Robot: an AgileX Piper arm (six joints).
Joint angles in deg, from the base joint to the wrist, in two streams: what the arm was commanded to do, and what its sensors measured. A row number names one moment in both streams.
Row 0, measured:
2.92 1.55 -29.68 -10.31 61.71 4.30
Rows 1 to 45, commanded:
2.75 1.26 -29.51 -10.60 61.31 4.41
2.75 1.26 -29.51 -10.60 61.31 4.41
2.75 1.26 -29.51 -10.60 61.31 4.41
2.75 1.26 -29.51 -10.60 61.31 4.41
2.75 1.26 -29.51 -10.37 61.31 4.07
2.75 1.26 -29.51 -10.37 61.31 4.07
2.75 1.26 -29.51 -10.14 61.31 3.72
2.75 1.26 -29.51 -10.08 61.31 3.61
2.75 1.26 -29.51 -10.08 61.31 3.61
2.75 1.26 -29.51 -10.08 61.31 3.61
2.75 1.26 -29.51 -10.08 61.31 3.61
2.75 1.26 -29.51 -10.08 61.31 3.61
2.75 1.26 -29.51 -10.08 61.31 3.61
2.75 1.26 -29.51 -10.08 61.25 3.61
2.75 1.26 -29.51 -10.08 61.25 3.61
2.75 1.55 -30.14 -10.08 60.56 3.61
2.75 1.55 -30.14 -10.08 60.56 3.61
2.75 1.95 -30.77 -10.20 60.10 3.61
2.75 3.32 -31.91 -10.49 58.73 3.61
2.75 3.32 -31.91 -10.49 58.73 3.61
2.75 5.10 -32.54 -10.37 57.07 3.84
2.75 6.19 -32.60 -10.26 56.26 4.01
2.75 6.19 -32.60 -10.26 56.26 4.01
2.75 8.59 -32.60 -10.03 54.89 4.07
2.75 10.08 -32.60 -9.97 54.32 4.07
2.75 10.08 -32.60 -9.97 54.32 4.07
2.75 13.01 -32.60 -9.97 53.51 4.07
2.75 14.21 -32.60 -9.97 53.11 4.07
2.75 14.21 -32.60 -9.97 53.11 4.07
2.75 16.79 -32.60 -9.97 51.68 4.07
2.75 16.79 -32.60 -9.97 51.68 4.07
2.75 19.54 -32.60 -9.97 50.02 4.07
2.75 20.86 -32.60 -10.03 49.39 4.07
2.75 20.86 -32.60 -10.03 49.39 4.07
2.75 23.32 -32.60 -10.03 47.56 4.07
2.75 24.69 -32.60 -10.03 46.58 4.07
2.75 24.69 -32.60 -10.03 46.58 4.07
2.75 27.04 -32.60 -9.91 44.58 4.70
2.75 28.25 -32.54 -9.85 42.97 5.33
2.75 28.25 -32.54 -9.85 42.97 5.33
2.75 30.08 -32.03 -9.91 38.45 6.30
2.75 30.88 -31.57 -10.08 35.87 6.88
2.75 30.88 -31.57 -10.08 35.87 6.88
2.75 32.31 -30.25 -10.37 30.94 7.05
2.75 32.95 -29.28 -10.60 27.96 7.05
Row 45, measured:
2.92 31.28 -31.05 -10.03 35.81 6.53
